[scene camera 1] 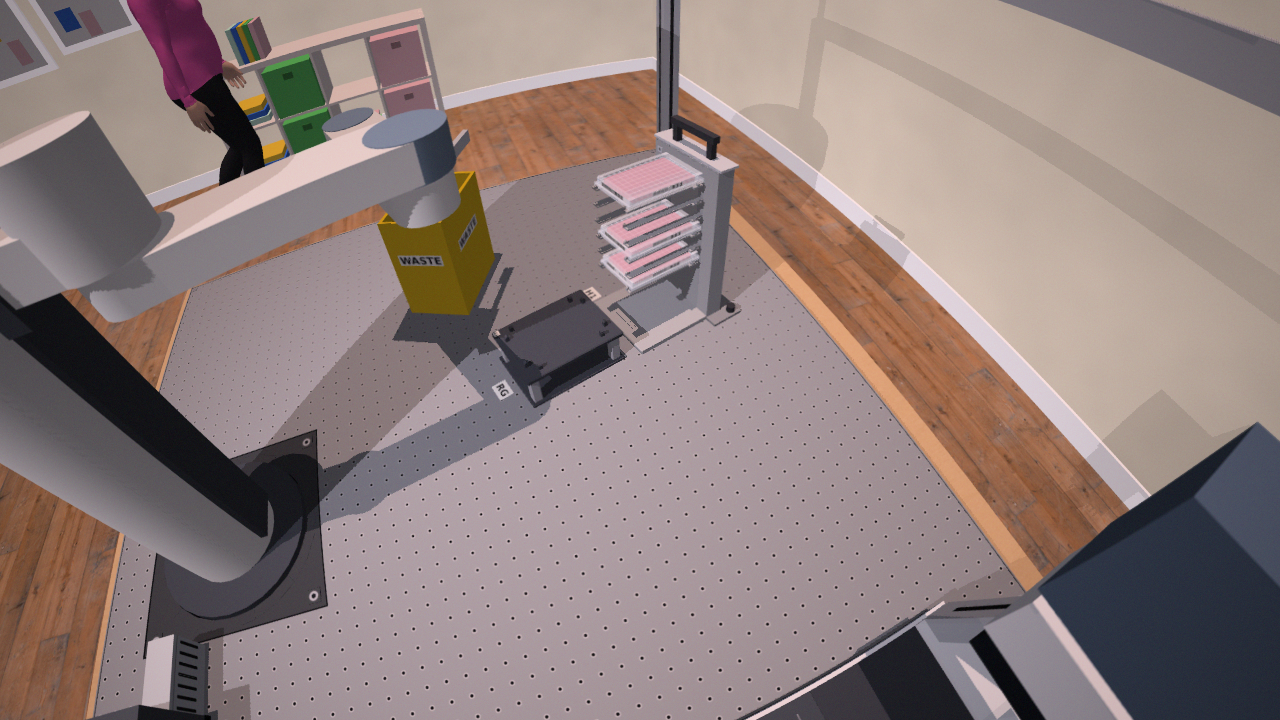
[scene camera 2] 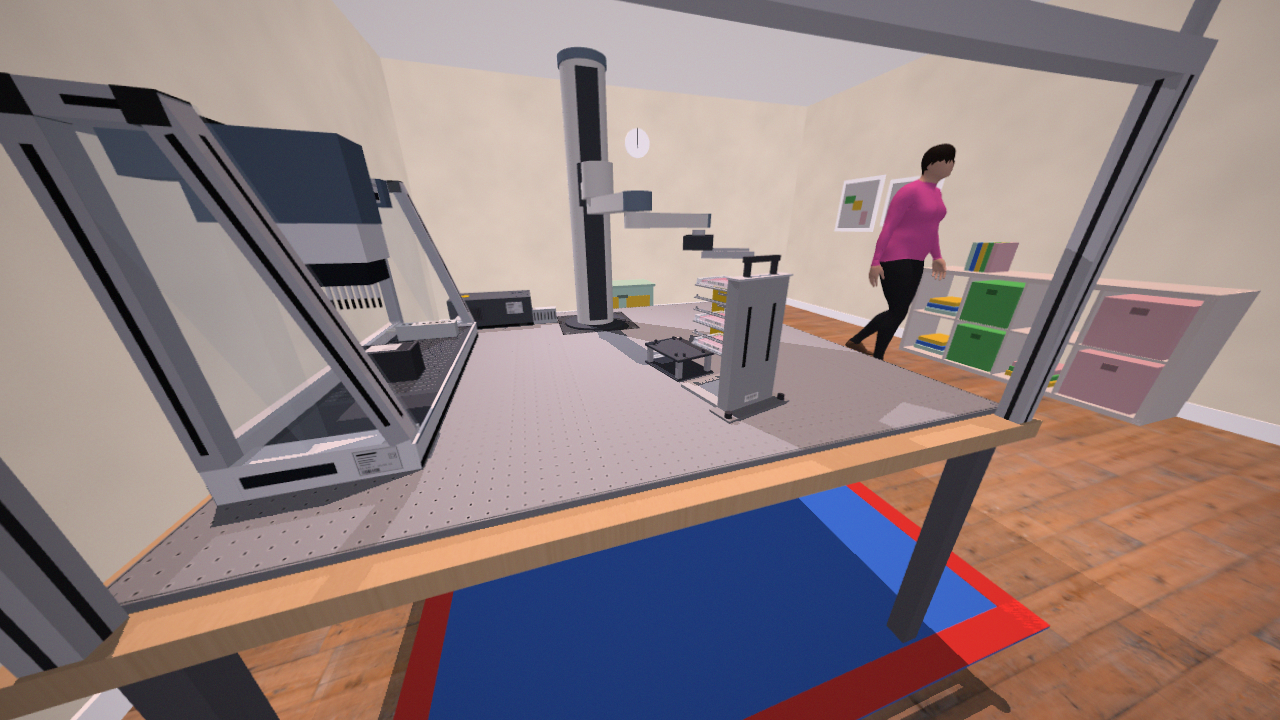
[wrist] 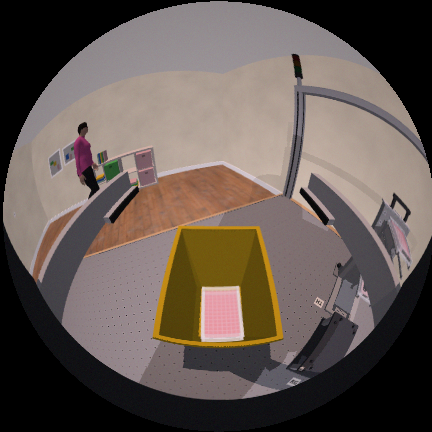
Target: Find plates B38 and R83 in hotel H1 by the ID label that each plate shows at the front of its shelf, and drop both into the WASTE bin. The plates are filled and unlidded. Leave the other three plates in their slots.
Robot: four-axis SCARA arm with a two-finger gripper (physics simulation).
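Places are measured from the arm's base along level axes (x ahead, y left, z up), in centimetres.
Pixels of known places: gripper, fingertip midpoint: point(scene camera 2: 751, 253) point(wrist: 218, 175); arm's base at its link origin: point(scene camera 1: 240, 539) point(scene camera 2: 595, 324).
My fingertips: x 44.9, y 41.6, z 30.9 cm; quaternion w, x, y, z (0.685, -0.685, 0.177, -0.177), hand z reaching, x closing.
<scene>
For each thing: its middle in the pictures, then the offset to it from my fingertips. "pt": a spot on its surface instead.
- yellow WASTE bin at the middle of its body: point(wrist: 217, 302) point(scene camera 1: 441, 242) point(scene camera 2: 736, 315) dx -1.3, dy -2.4, dz -19.6 cm
- filled pink plate at the middle of its body: point(wrist: 221, 311) dx -0.7, dy -2.5, dz -27.0 cm
- Hotel H1 at the middle of its body: point(scene camera 1: 663, 224) point(scene camera 2: 740, 329) point(wrist: 376, 259) dx +32.4, dy -23.0, dz -13.6 cm
- top plate at the middle of its body: point(scene camera 1: 649, 178) point(scene camera 2: 730, 283) point(wrist: 400, 238) dx +29.3, dy -24.8, dz -3.7 cm
- middle plate at a spot on its surface: point(scene camera 1: 651, 234) pt dx +27.7, dy -29.1, dz -10.1 cm
- lower plate at a spot on its surface: point(scene camera 1: 646, 268) pt dx +26.8, dy -29.4, dz -15.7 cm
- large framed machine at a spot on its surface: point(scene camera 2: 295, 214) pt dx +33.0, dy -95.4, dz +9.3 cm
The gripper point(scene camera 2: 735, 253) point(wrist: 219, 205) is open above the yellow WASTE bin point(scene camera 1: 429, 288) point(wrist: 175, 292), its two fingers wide apart with nothing between them. In scene camera 1 the arm hides most of it. A filled pink plate point(wrist: 222, 314) lies inside the bin, seen from above in the wrist view; its ID label cannot be read, and what lies under it is hidden. Hotel H1 point(scene camera 1: 716, 237) point(scene camera 2: 751, 344) stands upright. It holds three pink plates: a top plate point(scene camera 1: 648, 179), a middle plate point(scene camera 1: 651, 234) and a lower plate point(scene camera 1: 646, 268). Their ID labels are not readable here.
A dark stand point(scene camera 1: 559, 333) point(scene camera 2: 678, 349) point(wrist: 325, 345) by the RG label sits between the arm's base and the hotel. The arm's column point(scene camera 2: 586, 192) stands behind. A large framed machine point(scene camera 2: 295, 214) occupies one table side. A person point(scene camera 1: 189, 62) point(scene camera 2: 914, 223) point(wrist: 84, 155) is beyond the table.
</scene>
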